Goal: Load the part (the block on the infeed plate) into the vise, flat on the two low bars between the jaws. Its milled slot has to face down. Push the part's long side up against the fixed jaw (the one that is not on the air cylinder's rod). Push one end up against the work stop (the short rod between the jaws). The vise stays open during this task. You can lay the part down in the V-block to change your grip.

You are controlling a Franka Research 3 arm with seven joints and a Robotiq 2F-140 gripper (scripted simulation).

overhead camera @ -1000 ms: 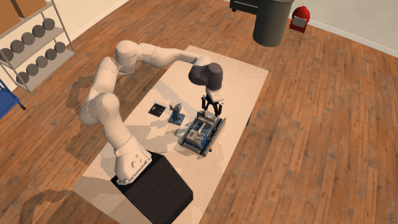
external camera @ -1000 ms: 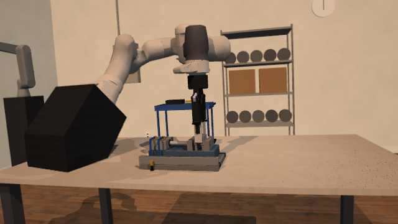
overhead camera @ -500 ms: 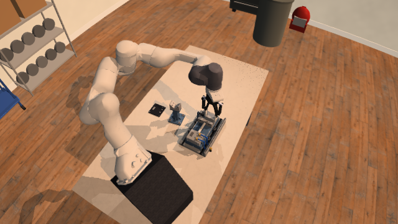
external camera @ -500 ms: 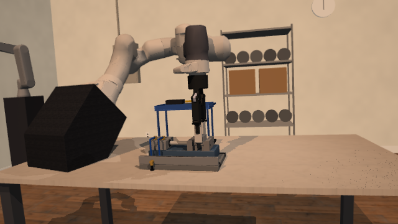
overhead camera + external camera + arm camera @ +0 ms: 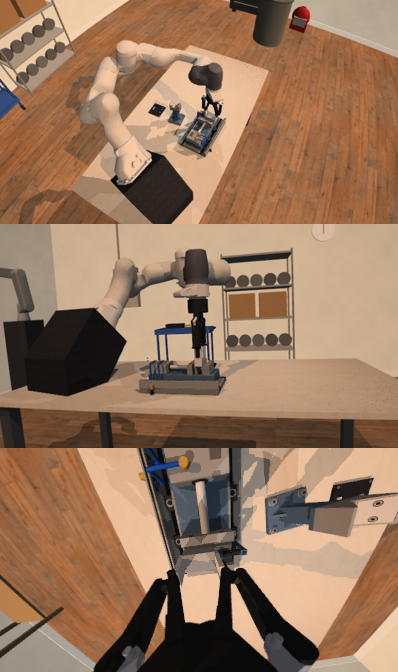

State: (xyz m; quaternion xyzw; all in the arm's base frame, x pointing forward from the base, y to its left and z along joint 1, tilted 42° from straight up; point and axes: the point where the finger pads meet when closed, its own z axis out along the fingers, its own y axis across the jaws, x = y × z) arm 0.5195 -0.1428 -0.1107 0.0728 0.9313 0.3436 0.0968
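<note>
My gripper is now 3 cm above the part. The rest, counted from my hand: vise (7 cm behind, 3 cm to the left, 8 cm below); then dark infeed plate (3 cm behind, 39 cm to the left, 12 cm below).
</note>
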